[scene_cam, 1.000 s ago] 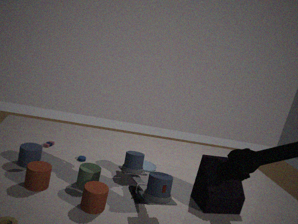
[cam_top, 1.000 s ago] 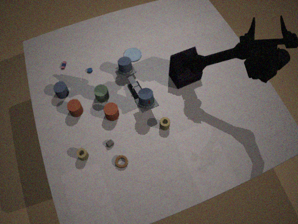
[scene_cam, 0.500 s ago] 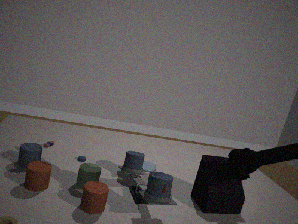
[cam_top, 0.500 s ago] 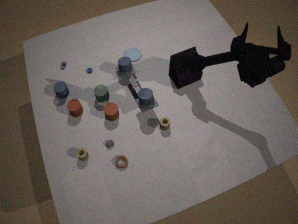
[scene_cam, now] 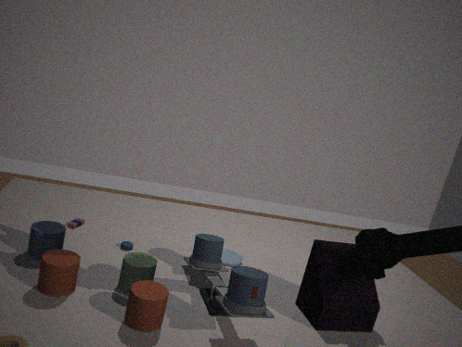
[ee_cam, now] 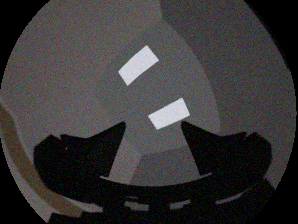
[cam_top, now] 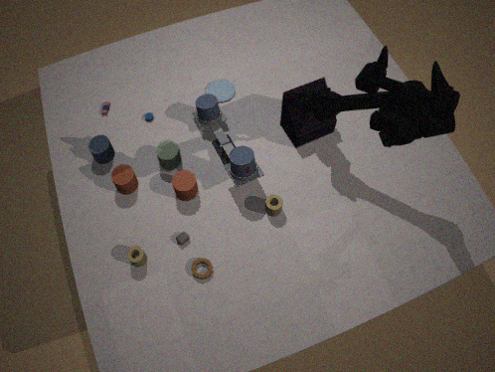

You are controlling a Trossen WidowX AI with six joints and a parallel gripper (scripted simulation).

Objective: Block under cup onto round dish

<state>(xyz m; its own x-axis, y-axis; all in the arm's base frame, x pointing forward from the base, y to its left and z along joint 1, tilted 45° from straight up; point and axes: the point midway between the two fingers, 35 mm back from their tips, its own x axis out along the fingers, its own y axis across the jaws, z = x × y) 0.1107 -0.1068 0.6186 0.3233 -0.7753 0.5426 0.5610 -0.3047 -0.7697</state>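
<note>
Right now the grey block is 650 mm below my gripper tip, 450 mm to the right of it and 290 mm ahead of it. Also, from my gripper tip: blue disc 680 mm below, 520 mm to the right, 480 mm ahead; then pale blue round dish 690 mm below, 560 mm to the right, 220 mm ahead; then balance 650 mm below, 320 mm to the right, 270 mm ahead.
</note>
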